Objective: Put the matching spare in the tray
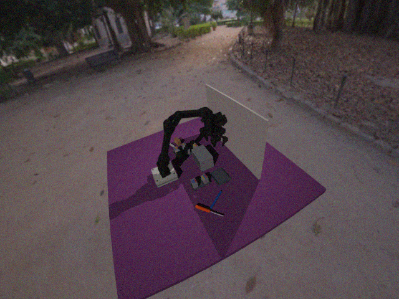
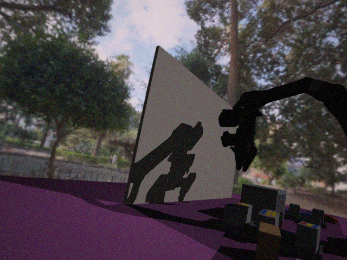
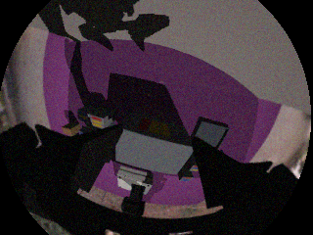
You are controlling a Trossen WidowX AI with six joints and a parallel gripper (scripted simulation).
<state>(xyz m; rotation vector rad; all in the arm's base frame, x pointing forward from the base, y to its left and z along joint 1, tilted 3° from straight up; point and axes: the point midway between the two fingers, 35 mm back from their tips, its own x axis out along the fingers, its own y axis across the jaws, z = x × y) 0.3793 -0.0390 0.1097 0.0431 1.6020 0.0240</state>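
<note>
My gripper tip is 160 mm to the right of the grey spare block, 100 mm above it and 50 mm past it. From my gripper tip the other things lie so: grey mounted unit 90 mm below, 80 mm behind, 10 mm to the left; then grey tray 190 mm to the right, 140 mm below, 70 mm behind; then tall grey panel 160 mm ahead, 90 mm above, 30 mm to the right.
</note>
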